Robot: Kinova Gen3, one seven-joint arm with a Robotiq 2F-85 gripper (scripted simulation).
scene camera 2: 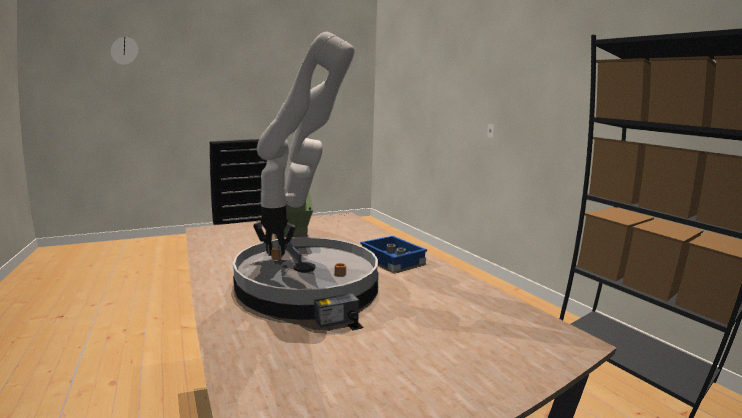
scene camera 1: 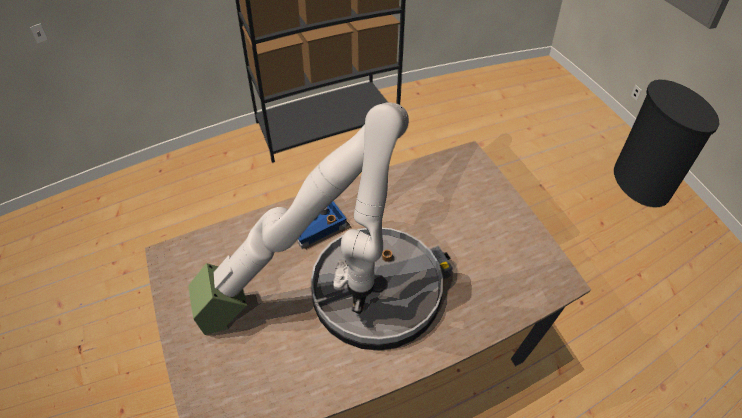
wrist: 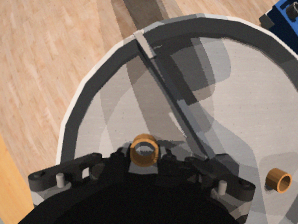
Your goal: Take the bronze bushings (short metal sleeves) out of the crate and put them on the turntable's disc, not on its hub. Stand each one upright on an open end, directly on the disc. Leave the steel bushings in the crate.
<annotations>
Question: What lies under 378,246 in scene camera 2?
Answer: A crate.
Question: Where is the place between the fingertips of the gripper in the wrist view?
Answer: At 144,151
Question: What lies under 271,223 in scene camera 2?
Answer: The gripper.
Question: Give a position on a crate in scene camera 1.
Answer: At 319,228
</annotations>
